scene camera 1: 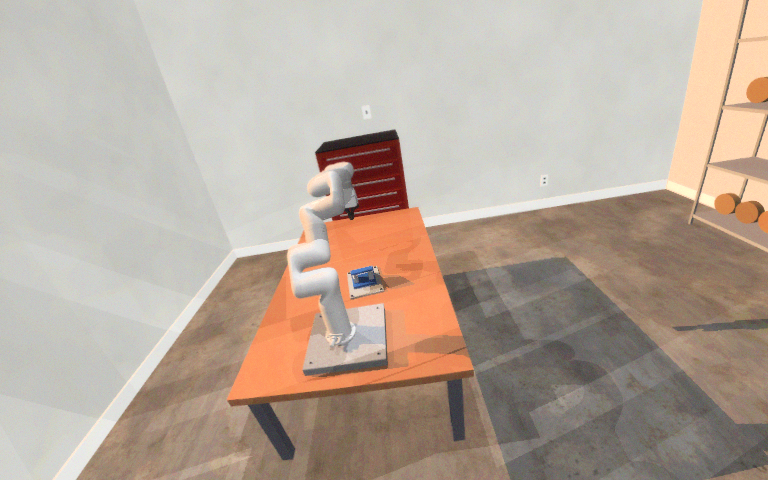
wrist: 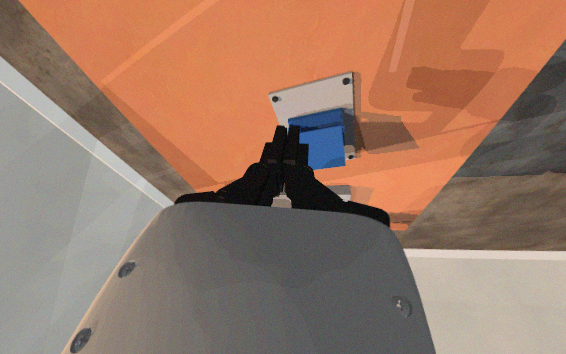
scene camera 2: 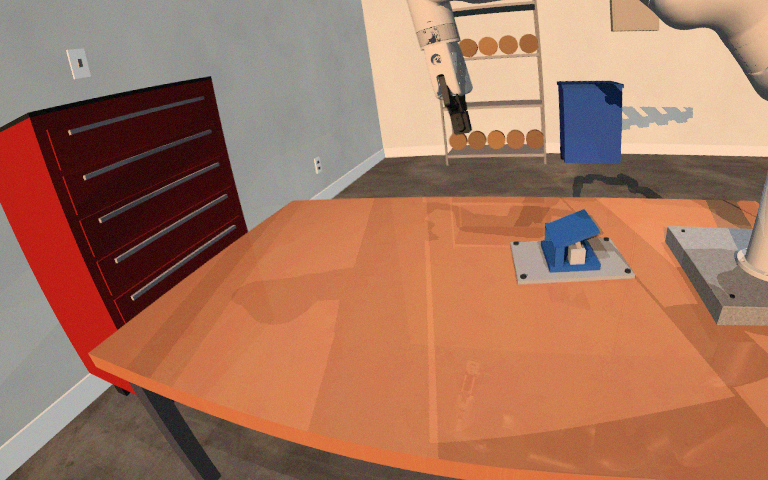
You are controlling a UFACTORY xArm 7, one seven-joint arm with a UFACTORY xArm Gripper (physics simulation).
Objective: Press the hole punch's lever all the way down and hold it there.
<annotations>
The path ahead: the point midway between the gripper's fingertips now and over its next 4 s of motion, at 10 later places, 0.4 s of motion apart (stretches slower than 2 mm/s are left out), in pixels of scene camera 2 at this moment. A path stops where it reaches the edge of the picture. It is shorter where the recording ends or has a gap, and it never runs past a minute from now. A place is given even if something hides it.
My gripper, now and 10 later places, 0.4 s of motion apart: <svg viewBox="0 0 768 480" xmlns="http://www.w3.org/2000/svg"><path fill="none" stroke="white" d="M463 133L459 100L450 126L474 183L469 177L497 192L535 210L533 204L534 199L537 217L536 220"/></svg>
</annotations>
